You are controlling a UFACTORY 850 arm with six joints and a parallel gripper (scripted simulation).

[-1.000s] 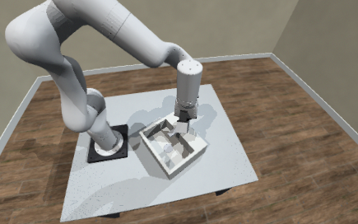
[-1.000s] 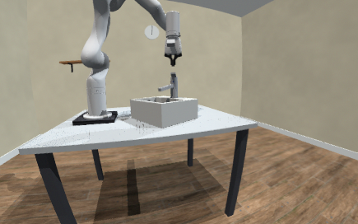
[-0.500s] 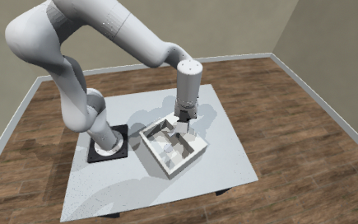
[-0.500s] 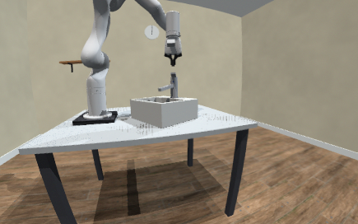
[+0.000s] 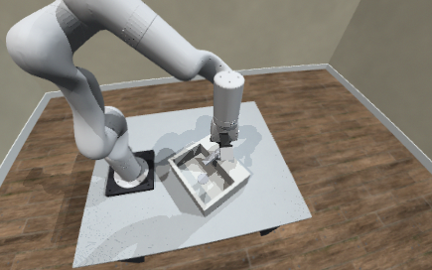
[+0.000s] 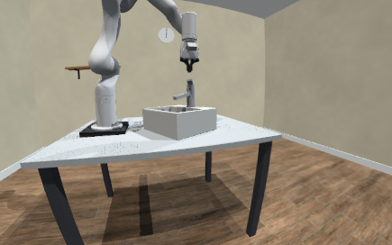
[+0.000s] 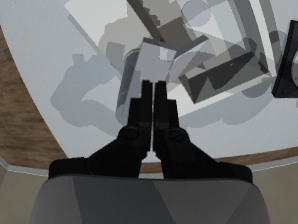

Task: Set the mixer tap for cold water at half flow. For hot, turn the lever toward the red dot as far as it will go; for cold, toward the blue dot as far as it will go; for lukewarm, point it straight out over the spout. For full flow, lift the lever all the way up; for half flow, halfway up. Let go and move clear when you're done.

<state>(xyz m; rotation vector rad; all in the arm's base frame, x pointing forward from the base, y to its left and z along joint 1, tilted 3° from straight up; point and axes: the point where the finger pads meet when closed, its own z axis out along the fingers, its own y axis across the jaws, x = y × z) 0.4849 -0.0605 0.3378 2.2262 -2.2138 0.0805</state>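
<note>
Right now the lever is 10 mm ahead of my hand, 30 mm to the left of it and 70 mm below it. Round my hand: grey mixer tap 10 mm ahead, 60 mm to the left, 120 mm below; white sink basin 80 mm behind, 20 mm to the left, 310 mm below.
</note>
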